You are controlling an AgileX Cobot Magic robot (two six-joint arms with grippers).
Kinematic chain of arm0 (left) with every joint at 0, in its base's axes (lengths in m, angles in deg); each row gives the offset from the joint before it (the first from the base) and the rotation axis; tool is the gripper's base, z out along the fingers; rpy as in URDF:
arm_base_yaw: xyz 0 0 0.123 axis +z
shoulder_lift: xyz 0 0 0 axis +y
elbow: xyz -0.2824 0 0.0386 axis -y
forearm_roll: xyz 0.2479 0 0.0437 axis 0.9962 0 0.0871
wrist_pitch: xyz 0 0 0 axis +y
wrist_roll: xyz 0.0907 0 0.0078 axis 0.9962 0 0.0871
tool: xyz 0 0 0 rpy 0 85 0
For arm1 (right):
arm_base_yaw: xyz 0 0 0.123 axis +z
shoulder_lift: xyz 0 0 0 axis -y
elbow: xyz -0.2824 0 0.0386 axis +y
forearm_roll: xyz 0.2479 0 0.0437 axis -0.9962 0 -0.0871
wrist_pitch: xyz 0 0 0 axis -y
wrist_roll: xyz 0.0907 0 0.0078 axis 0.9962 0 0.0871
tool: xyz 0 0 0 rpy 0 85 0
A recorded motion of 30 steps. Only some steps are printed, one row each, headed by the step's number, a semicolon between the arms.
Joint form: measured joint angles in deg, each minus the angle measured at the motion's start. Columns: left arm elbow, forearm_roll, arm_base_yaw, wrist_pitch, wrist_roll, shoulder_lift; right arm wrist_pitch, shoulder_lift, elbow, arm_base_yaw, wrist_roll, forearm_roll.
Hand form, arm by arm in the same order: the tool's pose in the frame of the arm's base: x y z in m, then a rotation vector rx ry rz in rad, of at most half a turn. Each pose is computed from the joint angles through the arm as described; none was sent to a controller.
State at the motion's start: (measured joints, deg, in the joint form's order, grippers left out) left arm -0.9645 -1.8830 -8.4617 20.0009 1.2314 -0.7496; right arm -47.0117 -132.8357 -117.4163 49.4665 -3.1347 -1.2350
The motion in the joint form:
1: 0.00 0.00 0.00 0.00 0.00 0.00; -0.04 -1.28 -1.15 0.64 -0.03 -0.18
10: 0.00 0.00 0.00 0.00 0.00 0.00; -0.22 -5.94 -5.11 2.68 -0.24 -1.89
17: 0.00 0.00 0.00 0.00 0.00 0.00; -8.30 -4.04 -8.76 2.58 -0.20 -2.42
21: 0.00 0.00 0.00 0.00 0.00 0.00; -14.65 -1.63 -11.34 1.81 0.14 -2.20
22: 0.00 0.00 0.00 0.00 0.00 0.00; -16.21 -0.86 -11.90 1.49 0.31 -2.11
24: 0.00 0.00 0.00 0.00 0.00 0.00; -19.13 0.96 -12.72 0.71 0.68 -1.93
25: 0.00 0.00 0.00 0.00 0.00 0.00; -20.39 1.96 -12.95 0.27 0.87 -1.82
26: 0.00 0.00 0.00 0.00 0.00 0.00; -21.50 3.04 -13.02 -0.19 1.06 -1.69
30: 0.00 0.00 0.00 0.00 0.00 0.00; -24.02 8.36 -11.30 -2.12 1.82 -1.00
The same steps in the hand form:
1: 0.0523 -0.0088 0.1767 0.1349 1.8329 -0.1205; 0.3345 0.4027 0.1976 -1.1577 2.3419 0.3298
10: 0.0523 -0.0088 0.1767 0.1349 1.8329 -0.1205; 0.3258 0.4251 0.1751 -1.1981 2.3491 0.3679
17: 0.0523 -0.0088 0.1767 0.1349 1.8329 -0.1205; 0.3211 0.4194 0.2052 -1.2196 2.3896 0.3616
21: 0.0523 -0.0088 0.1767 0.1349 1.8329 -0.1205; 0.3206 0.4075 0.2358 -1.2150 2.4165 0.3458
22: 0.0523 -0.0088 0.1767 0.1349 1.8329 -0.1205; 0.3209 0.4032 0.2444 -1.2084 2.4236 0.3416
24: 0.0523 -0.0088 0.1767 0.1349 1.8329 -0.1205; 0.3216 0.3929 0.2627 -1.1897 2.4366 0.3339
25: 0.0523 -0.0088 0.1767 0.1349 1.8329 -0.1205; 0.3221 0.3872 0.2718 -1.1780 2.4420 0.3301
26: 0.0523 -0.0088 0.1767 0.1349 1.8329 -0.1205; 0.3224 0.3811 0.2808 -1.1652 2.4463 0.3263
30: 0.0523 -0.0088 0.1767 0.1349 1.8329 -0.1205; 0.3218 0.3542 0.3156 -1.1027 2.4499 0.3135

